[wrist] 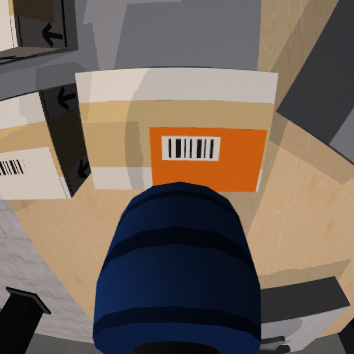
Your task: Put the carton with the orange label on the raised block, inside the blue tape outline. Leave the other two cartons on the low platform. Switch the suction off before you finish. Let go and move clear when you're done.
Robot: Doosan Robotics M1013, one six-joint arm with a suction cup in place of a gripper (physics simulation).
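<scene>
The carton with the orange label sits on the near side of the low platform, with its taped, labelled face toward the camera. My blue suction cup overlaps that carton's lower edge in the view; it looks apart from the carton, with no carton attached, though its underside is hidden. A second carton with a barcode on white is at the left, and a third carton is at the upper left, both partly out of view. The raised block is at the right; its blue tape outline does not show.
Light wood tabletop lies between the platform and the raised block. A grey box with a dark side stands at the lower right. A black post stands at the lower left, over the pale tiled floor.
</scene>
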